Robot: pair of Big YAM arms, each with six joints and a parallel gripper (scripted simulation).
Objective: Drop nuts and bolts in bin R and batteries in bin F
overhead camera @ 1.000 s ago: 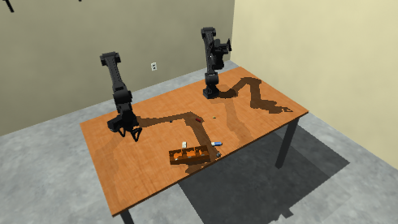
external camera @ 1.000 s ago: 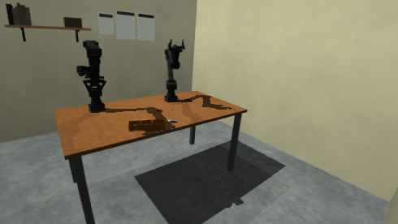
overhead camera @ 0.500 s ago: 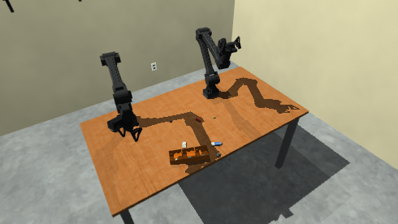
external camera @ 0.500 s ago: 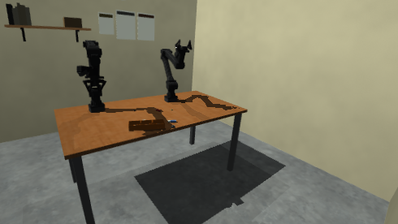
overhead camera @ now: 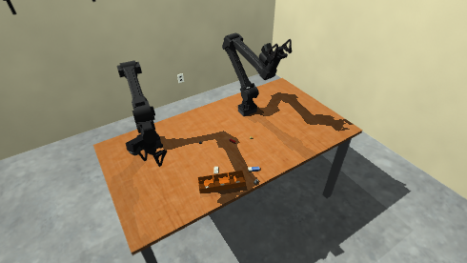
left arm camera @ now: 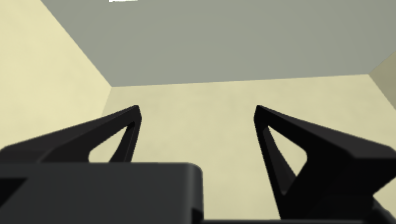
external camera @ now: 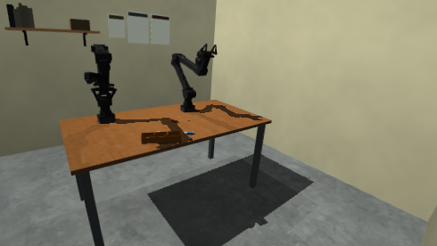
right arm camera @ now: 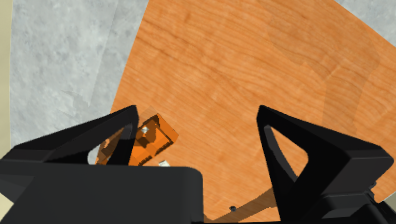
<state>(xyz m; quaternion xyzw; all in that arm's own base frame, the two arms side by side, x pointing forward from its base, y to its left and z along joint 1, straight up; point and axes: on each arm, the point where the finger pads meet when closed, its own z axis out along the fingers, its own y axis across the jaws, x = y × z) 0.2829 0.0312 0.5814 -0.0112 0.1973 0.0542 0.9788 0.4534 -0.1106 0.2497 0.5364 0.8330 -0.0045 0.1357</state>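
My right hand is 5 cm short of the orange bin unit, 32 cm to the right of it and 27 cm above it. Also, from my right hand: blue battery: 5 cm ahead, 52 cm to the left, 28 cm below; white domino: 5 cm behind, 33 cm to the left, 28 cm below; dark nut: 31 cm behind, 34 cm to the left, 28 cm below.
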